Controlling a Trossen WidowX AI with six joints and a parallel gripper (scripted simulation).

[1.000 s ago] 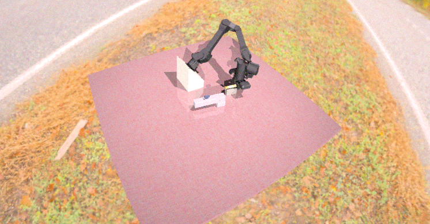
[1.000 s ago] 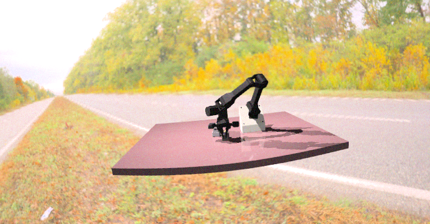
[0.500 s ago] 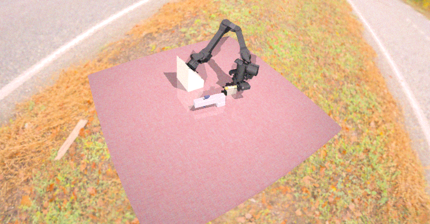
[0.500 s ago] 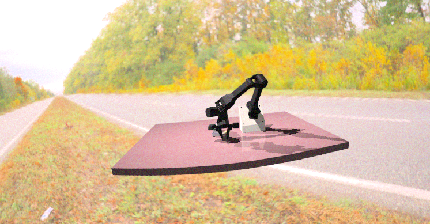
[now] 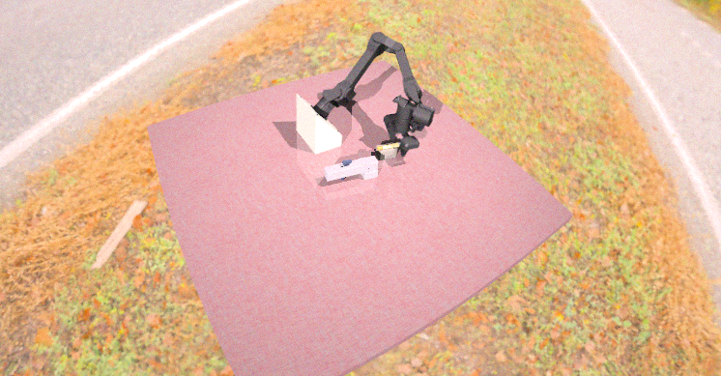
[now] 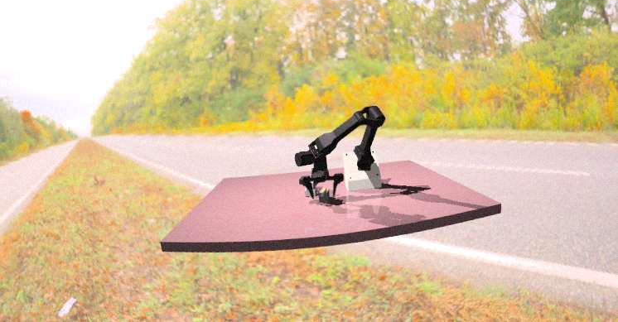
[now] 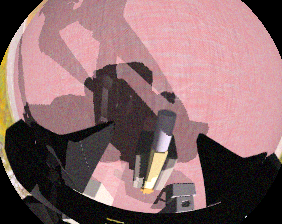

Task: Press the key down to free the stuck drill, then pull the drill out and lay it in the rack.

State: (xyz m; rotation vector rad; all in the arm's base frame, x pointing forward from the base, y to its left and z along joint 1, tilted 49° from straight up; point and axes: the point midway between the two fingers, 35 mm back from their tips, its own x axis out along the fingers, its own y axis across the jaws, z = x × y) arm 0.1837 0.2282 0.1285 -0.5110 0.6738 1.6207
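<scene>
The drill is 3 cm to the right of my gripper tip and 2 cm above it. From my gripper tip the other things lie so: light grey block: 22 cm to the right, 7 cm ahead, 2 cm above; grey rack: 5 cm to the right; blue key: 24 cm to the right, 7 cm ahead, 3 cm above.
</scene>
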